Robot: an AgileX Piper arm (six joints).
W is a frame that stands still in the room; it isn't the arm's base.
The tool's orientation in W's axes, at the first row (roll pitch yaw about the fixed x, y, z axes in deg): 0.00 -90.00 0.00
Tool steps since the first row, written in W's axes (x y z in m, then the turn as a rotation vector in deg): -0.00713 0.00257 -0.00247 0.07 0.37 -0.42; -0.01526 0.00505 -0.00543 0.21 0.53 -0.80; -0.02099 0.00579 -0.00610 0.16 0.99 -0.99; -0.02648 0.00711 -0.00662 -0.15 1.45 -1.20; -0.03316 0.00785 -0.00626 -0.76 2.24 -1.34; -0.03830 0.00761 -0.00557 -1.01 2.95 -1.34; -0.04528 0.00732 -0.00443 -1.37 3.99 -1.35; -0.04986 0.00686 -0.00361 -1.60 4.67 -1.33; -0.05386 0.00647 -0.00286 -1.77 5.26 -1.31; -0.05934 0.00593 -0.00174 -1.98 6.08 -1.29
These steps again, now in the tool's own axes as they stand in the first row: -0.00247 0.00257 0.00713 -0.42 0.37 -0.07; -0.00543 0.00505 0.01526 -0.80 0.53 -0.21; -0.00610 0.00579 0.02099 -0.99 0.99 -0.16; -0.00662 0.00711 0.02648 -1.20 1.45 0.15; -0.00626 0.00785 0.03316 -1.34 2.24 0.76; -0.00557 0.00761 0.03830 -1.34 2.95 1.01; -0.00443 0.00732 0.04528 -1.35 3.99 1.37; -0.00361 0.00686 0.04986 -1.33 4.67 1.60; -0.00286 0.00647 0.05386 -1.31 5.26 1.77; -0.00174 0.00593 0.05934 -1.29 6.08 1.98
